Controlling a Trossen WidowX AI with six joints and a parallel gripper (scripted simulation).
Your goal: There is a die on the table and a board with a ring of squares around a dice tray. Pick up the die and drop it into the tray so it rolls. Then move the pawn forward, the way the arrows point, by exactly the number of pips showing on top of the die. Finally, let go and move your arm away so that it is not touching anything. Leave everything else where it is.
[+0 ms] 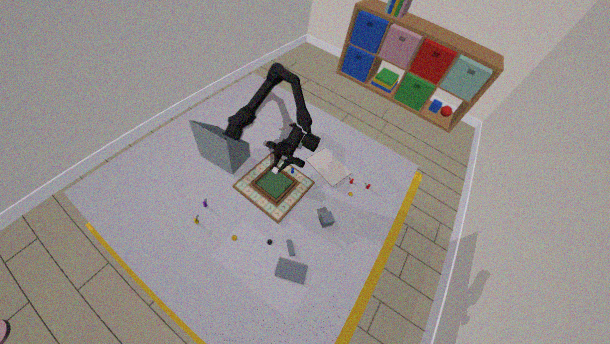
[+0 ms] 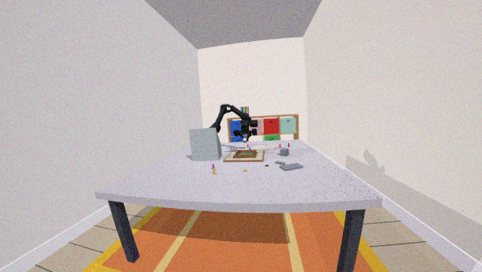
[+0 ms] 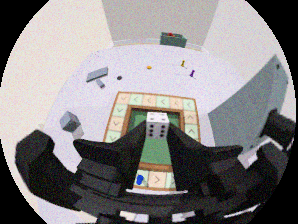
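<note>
The white die lies right at my gripper tip. The rest, counted from my gripper tip: blue pawn (40 mm ahead, 110 mm to the left, 100 mm below); grey slab (260 mm ahead, 320 mm to the right, 120 mm below); white pad (190 mm ahead, 250 mm to the left, 120 mm below).
</note>
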